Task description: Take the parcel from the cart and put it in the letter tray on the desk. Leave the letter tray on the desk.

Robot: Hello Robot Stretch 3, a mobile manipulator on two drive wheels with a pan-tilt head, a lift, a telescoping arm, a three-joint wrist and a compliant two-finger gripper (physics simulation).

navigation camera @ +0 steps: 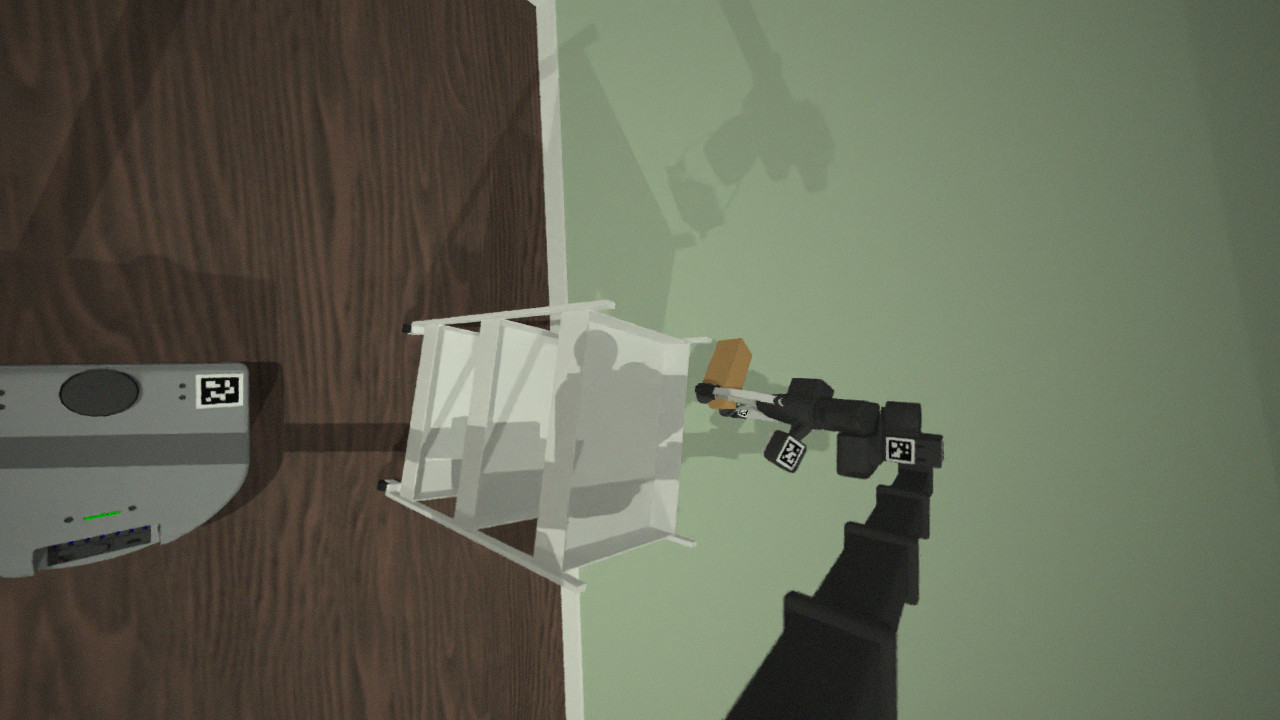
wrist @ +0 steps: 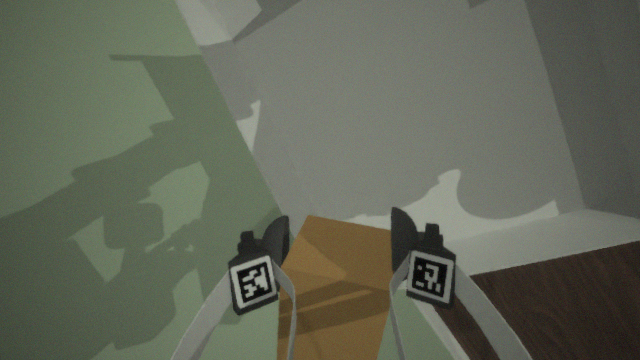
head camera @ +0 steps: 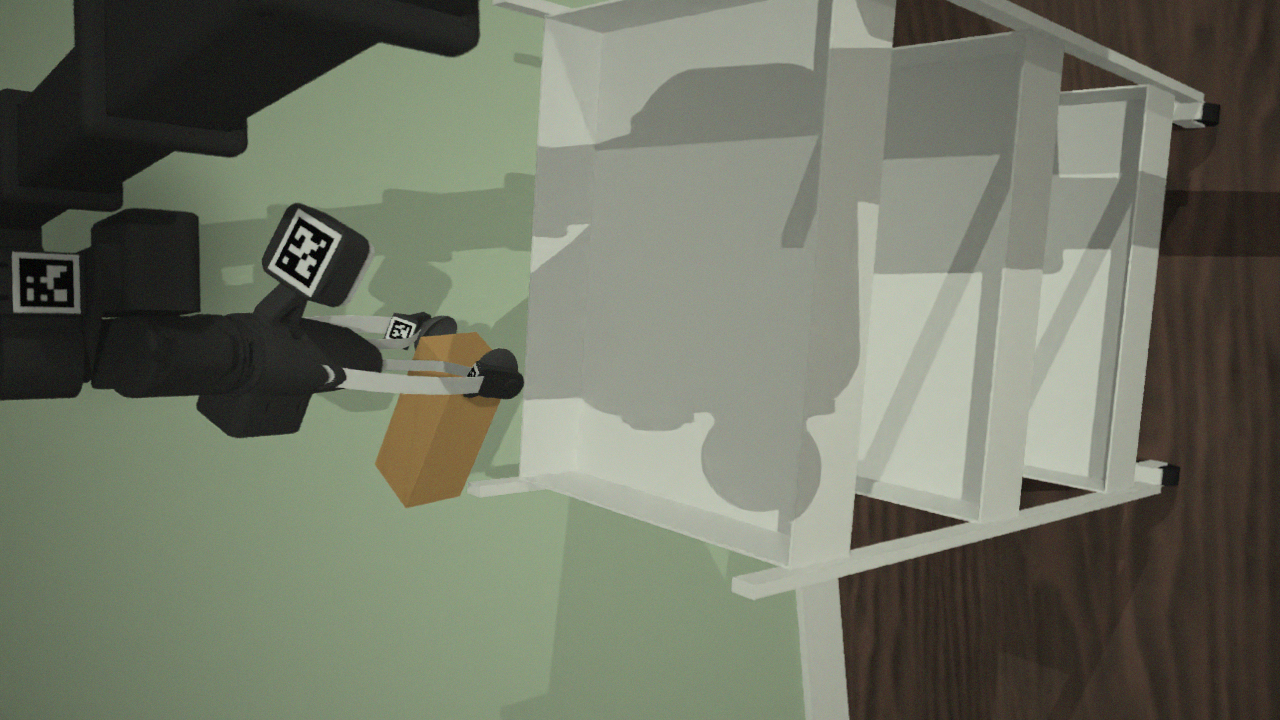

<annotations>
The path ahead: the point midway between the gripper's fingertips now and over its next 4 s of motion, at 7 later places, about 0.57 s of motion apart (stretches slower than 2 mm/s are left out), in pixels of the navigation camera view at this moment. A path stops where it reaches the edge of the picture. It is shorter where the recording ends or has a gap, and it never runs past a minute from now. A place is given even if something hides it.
The gripper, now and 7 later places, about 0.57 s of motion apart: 709, 399; 713, 400; 698, 403; 672, 407; 641, 413; 602, 420; 553, 428; 517, 435
</annotations>
